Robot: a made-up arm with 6 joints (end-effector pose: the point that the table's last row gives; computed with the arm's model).
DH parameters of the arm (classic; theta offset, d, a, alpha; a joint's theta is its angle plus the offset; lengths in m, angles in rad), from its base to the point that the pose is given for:
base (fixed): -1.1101 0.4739 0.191 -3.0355
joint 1: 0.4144 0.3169 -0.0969 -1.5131
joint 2: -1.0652 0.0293 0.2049 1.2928
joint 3: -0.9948 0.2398 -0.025 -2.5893
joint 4: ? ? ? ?
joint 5: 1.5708 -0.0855 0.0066 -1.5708
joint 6: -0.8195 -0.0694 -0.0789 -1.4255
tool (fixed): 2.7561 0.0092 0 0
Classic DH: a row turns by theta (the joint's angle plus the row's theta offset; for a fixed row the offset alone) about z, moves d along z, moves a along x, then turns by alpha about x.
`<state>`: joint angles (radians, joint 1 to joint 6).
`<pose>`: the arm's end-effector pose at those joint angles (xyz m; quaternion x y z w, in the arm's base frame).
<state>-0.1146 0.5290 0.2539 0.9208 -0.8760 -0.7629</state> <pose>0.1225 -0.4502 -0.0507 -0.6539 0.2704 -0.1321 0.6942</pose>
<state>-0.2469 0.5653 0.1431 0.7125 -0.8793 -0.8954</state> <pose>0.1687 -0.4554 -0.0555 -0.6650 0.2228 -0.0360 0.7120</pose>
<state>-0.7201 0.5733 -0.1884 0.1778 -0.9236 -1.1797</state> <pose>0.3245 -0.3925 -0.0831 -0.6578 0.0792 0.2622 0.7016</pose>
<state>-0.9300 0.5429 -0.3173 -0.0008 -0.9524 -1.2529</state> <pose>0.3739 -0.3332 -0.0999 -0.6444 0.0256 0.3767 0.6650</pose>
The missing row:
joint 4: 0.4766 0.2849 -0.0547 -1.5708
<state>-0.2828 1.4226 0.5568 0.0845 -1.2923 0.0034</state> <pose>-0.1536 -0.4572 0.2794 -0.3060 0.6904 -0.6436 0.1243</pose>
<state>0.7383 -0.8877 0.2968 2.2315 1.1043 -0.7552</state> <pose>0.2908 -0.0182 -0.0642 -0.8082 0.2048 -0.3942 0.3867</pose>
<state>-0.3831 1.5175 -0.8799 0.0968 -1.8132 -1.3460</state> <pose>0.3213 -0.4475 0.3512 -0.6553 -0.1356 -0.0448 0.7418</pose>
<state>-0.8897 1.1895 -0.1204 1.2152 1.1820 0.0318</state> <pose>0.3332 -0.2866 0.1795 0.6668 0.4840 0.3982 0.4032</pose>
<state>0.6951 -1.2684 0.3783 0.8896 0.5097 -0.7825</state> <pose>0.3236 0.2271 -0.0726 -0.3972 0.0060 0.1005 0.9122</pose>
